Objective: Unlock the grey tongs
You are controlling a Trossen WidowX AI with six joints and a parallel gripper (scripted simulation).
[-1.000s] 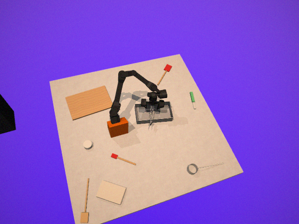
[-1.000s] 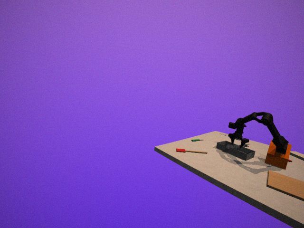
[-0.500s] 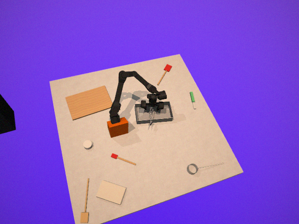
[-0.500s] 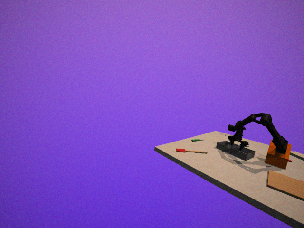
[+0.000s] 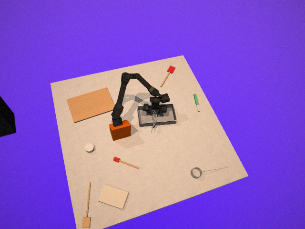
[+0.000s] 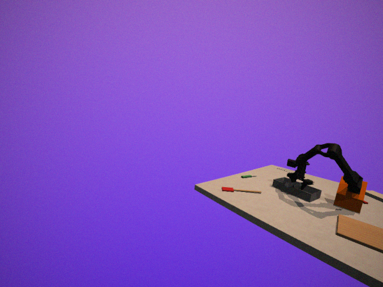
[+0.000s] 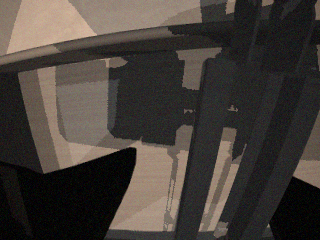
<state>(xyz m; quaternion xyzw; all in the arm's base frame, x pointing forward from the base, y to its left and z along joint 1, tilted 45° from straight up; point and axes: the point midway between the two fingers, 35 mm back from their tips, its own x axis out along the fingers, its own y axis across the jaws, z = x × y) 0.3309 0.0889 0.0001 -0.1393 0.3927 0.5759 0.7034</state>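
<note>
The grey roasting tin is 10 mm ahead of my gripper tip and 20 mm to the right of it. Also, from my gripper tip: green-handled tool: 410 mm ahead, 10 mm to the right, 20 mm below; wooden board: 470 mm behind, 260 mm to the left, 20 mm below; red spatula: 290 mm ahead, 370 mm to the left, 20 mm below.
</note>
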